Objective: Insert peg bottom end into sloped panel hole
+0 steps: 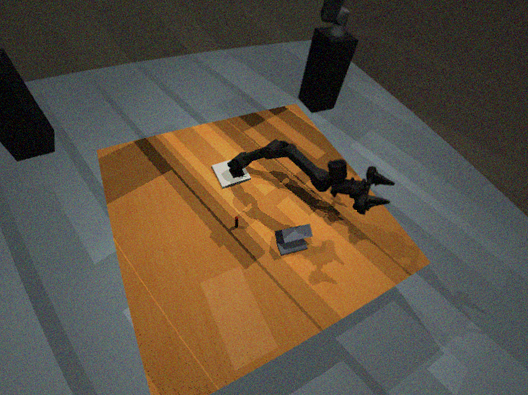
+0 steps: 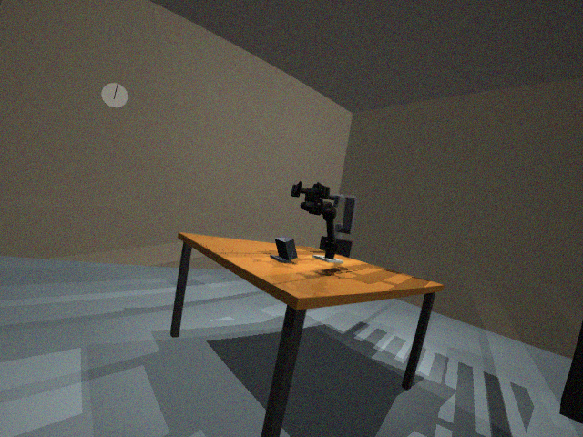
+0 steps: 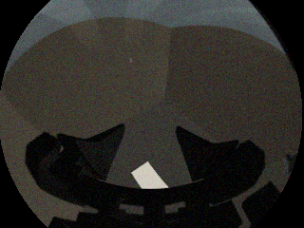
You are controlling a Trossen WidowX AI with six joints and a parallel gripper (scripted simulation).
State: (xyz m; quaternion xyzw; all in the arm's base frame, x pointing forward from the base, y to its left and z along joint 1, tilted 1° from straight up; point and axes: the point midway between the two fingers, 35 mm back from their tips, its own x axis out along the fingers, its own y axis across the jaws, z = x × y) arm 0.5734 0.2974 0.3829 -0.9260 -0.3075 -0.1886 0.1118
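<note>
My gripper tip is now 30 cm past the dark red peg, 44 cm to the left of it and 37 cm above it. Also, from my gripper tip: grey sloped panel 13 cm behind, 24 cm to the right, 35 cm below.
</note>
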